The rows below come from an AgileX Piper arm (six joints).
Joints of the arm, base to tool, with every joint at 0 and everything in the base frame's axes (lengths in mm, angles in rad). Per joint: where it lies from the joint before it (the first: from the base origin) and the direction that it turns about. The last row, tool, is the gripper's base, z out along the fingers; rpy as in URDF.
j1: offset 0 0 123 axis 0 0 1
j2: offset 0 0 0 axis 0 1 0
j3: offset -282.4 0 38.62 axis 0 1 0
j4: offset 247.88 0 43.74 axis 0.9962 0 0.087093
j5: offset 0 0 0 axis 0 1 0
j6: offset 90.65 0 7.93 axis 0.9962 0 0.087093
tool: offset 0 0 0 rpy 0 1.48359 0
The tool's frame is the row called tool.
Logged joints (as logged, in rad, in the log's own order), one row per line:
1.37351 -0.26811 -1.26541 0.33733 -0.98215 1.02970
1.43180 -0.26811 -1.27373 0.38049 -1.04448 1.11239
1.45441 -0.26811 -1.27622 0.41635 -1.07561 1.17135
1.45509 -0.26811 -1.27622 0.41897 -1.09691 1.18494
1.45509 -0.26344 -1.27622 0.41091 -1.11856 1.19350
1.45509 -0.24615 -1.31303 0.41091 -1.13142 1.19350
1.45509 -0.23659 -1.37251 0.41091 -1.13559 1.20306
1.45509 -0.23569 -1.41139 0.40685 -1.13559 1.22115
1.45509 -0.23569 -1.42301 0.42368 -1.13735 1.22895
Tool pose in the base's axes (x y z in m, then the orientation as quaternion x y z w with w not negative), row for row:
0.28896 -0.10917 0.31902 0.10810 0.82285 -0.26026 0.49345
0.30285 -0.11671 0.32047 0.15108 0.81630 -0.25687 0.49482
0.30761 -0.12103 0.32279 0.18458 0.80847 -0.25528 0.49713
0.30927 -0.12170 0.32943 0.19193 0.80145 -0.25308 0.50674
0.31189 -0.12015 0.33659 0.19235 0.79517 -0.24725 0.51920
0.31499 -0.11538 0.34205 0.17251 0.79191 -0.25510 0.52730
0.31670 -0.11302 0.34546 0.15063 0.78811 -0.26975 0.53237
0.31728 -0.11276 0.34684 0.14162 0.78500 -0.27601 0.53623
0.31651 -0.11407 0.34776 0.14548 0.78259 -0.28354 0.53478
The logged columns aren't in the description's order. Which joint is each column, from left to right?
Columns, left to right: j2, j1, j4, j5, j3, j6.
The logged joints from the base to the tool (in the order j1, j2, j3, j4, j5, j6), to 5 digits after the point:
-0.26811 1.37351 -0.98215 -1.26541 0.33733 1.02970
-0.26811 1.43180 -1.04448 -1.27373 0.38049 1.11239
-0.26811 1.45441 -1.07561 -1.27622 0.41635 1.17135
-0.26811 1.45509 -1.09691 -1.27622 0.41897 1.18494
-0.26344 1.45509 -1.11856 -1.27622 0.41091 1.19350
-0.24615 1.45509 -1.13142 -1.31303 0.41091 1.19350
-0.23659 1.45509 -1.13559 -1.37251 0.41091 1.20306
-0.23569 1.45509 -1.13559 -1.41139 0.40685 1.22115
-0.23569 1.45509 -1.13735 -1.42301 0.42368 1.22895

